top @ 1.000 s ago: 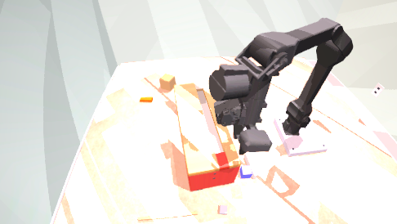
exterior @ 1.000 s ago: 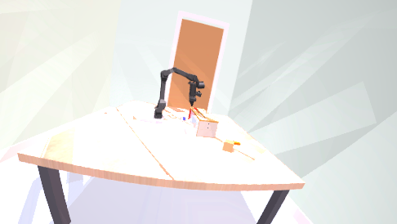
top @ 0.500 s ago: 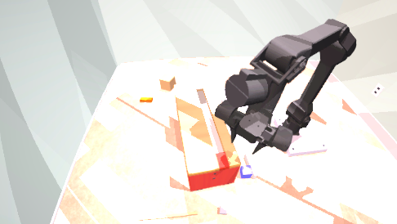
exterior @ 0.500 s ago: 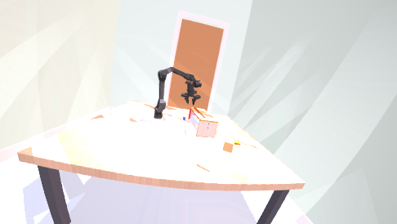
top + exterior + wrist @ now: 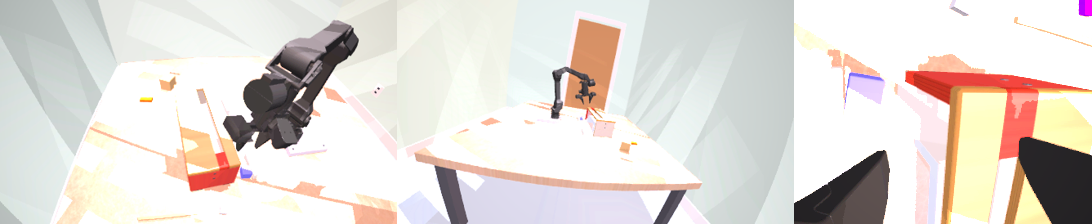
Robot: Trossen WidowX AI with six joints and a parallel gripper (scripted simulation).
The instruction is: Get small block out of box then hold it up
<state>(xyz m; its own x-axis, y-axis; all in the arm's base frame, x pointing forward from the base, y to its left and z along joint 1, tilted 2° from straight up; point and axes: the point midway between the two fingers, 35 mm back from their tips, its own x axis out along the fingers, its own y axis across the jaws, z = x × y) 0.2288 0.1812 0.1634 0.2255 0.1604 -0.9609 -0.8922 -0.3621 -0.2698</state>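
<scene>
My gripper tip is now 15 cm above the blue block, 3 cm past it and 1 cm to the left of it. From my gripper tip the other things lie so: long box: 15 cm to the right, 10 cm below, 9 cm ahead; orange piece: 40 cm ahead, 35 cm to the right, 16 cm below; tan cube: 46 cm to the right, 32 cm ahead, 13 cm below.
</scene>
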